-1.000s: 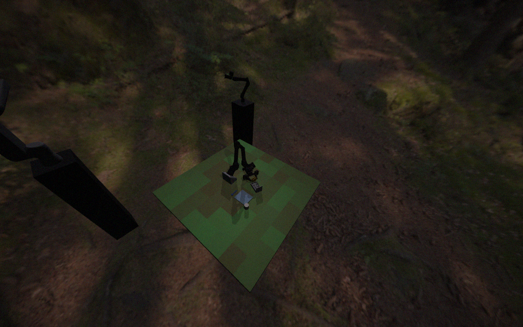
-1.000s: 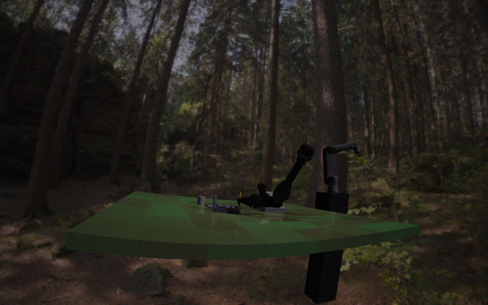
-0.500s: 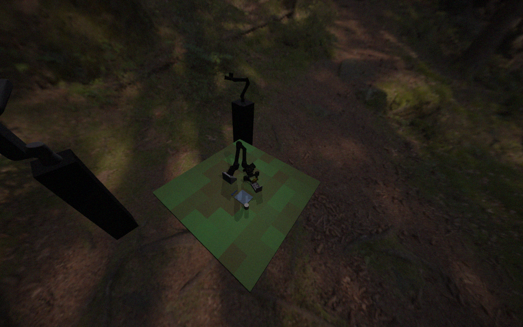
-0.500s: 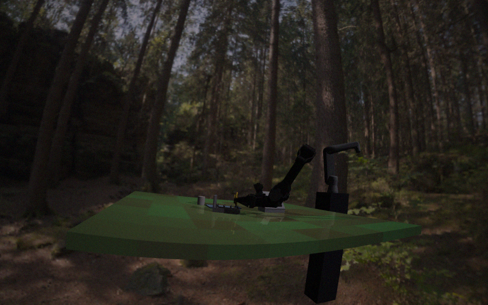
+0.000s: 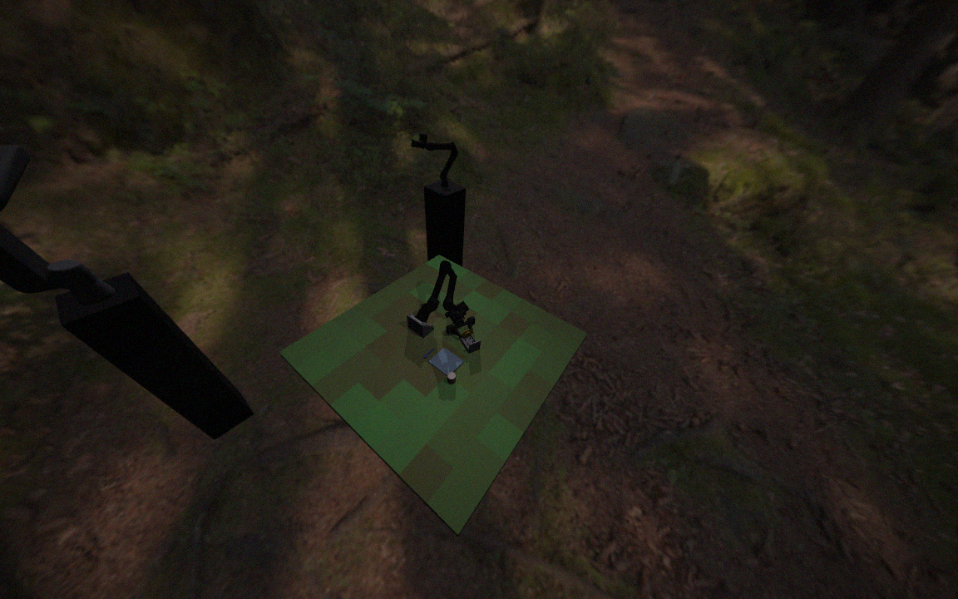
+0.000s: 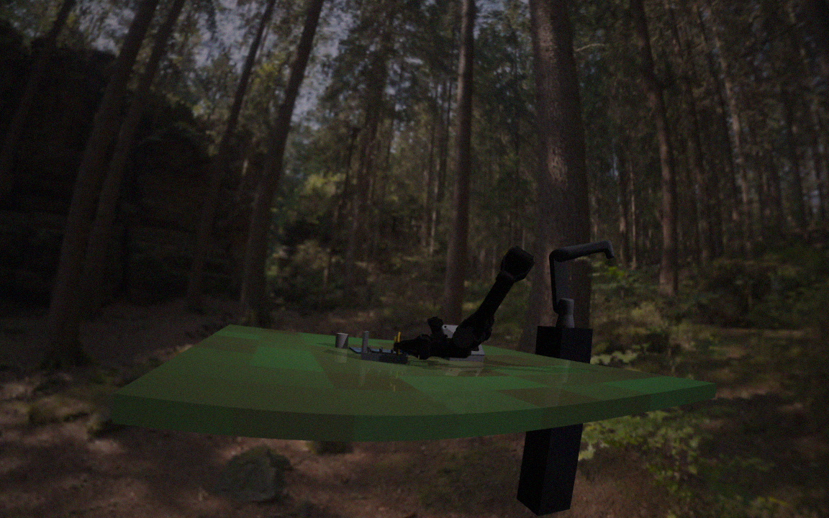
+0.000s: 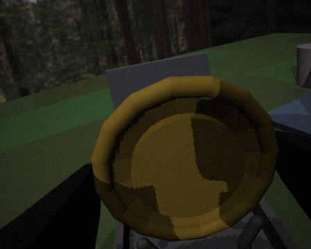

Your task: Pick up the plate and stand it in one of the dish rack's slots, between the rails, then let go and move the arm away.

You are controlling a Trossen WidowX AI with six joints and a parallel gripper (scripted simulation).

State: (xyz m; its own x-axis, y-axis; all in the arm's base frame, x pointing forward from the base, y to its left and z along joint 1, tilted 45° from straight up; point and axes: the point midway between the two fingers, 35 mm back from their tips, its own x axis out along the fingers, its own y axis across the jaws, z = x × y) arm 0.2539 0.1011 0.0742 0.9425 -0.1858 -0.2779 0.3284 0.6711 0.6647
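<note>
My gripper tip is now 1 cm past the yellow plate. From my gripper tip the other things lie so: blue mat (2 cm ahead, 20 cm to the right, 5 cm below); small cup (12 cm ahead, 26 cm to the right, 3 cm below); dish rack (2 cm ahead, 1 cm to the right, 3 cm below).
</note>
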